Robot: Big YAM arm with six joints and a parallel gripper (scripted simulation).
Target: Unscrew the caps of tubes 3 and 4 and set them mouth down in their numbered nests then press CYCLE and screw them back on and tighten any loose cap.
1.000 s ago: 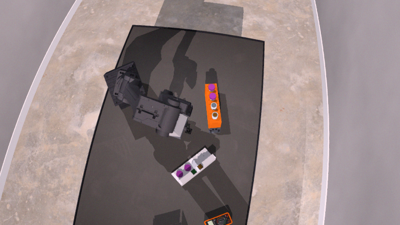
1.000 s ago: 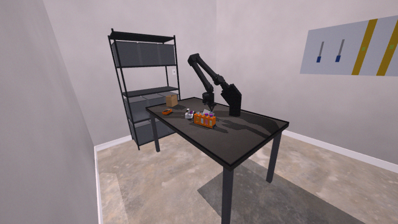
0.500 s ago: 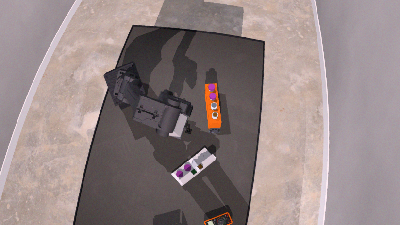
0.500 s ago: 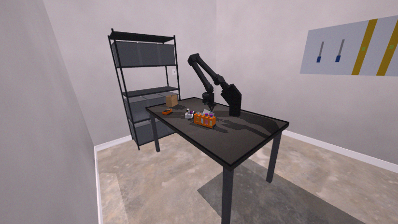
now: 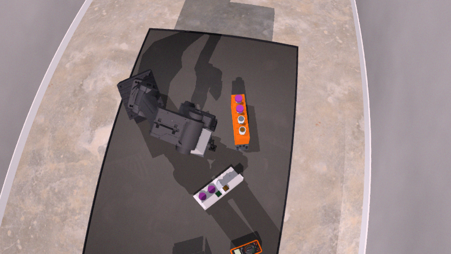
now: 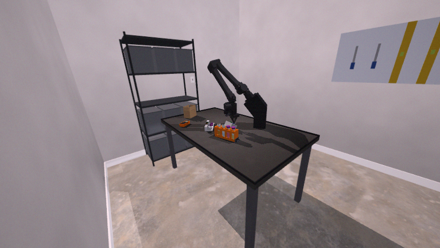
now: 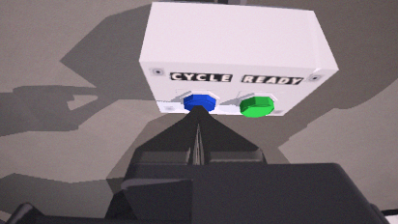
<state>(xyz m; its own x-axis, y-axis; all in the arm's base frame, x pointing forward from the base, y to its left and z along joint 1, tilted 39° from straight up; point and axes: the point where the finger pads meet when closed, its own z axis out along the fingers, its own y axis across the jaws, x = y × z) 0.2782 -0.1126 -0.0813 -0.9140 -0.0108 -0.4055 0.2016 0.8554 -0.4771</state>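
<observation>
My hand is 1 cm short of the blue key and 1 cm above it. From my hand the other things lie so: green key: 5 cm to the right, 1 cm below, 1 cm behind; then cap: 28 cm to the right, 6 cm below, 6 cm ahead; then key housing: 3 cm to the right, 2 cm below, 2 cm ahead.
</observation>
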